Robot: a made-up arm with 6 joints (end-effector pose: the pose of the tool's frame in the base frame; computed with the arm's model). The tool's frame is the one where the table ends. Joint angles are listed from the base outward.
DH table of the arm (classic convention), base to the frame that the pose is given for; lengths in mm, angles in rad. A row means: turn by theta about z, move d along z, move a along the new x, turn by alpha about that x. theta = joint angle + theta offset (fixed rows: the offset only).
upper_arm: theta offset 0  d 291.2  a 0  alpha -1.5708
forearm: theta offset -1.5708  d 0  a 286.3  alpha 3.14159
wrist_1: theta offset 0  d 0  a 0  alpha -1.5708
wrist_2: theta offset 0  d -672.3  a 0  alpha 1.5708
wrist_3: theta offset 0  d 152.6  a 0  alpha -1.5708
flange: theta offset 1.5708  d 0  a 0  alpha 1.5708
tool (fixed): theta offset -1.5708  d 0  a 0  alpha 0
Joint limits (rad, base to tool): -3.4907..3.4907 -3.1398..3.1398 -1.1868..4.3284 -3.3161..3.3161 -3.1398..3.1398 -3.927..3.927
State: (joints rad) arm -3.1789 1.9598 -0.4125 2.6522 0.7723 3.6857
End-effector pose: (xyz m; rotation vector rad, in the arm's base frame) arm 0.1630 -0.1409 -0.3366 2.9038 -0.5381 -0.1356
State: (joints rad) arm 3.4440 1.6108 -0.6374 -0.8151 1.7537 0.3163
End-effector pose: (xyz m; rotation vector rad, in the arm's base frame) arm 0.1806 0.1660 -0.1745 -0.6463 -0.9619 2.5081
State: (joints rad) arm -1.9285 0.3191 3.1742 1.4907 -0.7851 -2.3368
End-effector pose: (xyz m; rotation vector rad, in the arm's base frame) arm 0.1980 0.5645 0.6071 -1.2610 -2.2275 0.5154
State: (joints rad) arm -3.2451 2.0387 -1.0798 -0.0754 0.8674 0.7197
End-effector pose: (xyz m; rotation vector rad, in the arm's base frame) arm 0.4303 0.1083 0.1580 2.3340 0.3283 -1.1124
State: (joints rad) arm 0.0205 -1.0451 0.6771 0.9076 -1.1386 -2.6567
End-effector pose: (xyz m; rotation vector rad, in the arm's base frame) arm -0.4659 -0.1035 1.0813 2.2315 -1.2836 0.4040
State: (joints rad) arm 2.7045 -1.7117 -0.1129 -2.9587 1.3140 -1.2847
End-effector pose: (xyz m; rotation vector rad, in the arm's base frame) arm 0.1852 -0.2522 0.9238 -0.4289 -2.0790 1.4195
